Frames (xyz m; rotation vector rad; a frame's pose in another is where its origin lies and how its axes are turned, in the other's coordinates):
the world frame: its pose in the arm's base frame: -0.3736 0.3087 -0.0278 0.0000 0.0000 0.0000
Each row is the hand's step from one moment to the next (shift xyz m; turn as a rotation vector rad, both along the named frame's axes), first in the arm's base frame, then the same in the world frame.
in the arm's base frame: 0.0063 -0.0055 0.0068 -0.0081 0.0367 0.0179
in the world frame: 0.0063 -0.0055 0.0068 -0.0081 0.0367 0.0179
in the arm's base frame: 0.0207 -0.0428 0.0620 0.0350 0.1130 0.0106
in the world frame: 0.0207 -0.0428 0.0620 0.0350 0.1130 0.0106
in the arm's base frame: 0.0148 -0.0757 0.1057 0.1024 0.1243 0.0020
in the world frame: 0.0148 -0.0757 0.1057 0.1024 0.1243 0.0020
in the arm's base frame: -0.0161 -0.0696 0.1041 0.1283 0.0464 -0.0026
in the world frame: -0.0161 -0.0696 0.1041 0.1283 0.0464 -0.0026
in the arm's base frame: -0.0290 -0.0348 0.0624 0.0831 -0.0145 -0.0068
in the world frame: -0.0290 -0.0348 0.0624 0.0831 -0.0145 -0.0068
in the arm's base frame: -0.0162 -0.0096 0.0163 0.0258 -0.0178 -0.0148
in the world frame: -0.0162 -0.0096 0.0163 0.0258 -0.0178 -0.0148
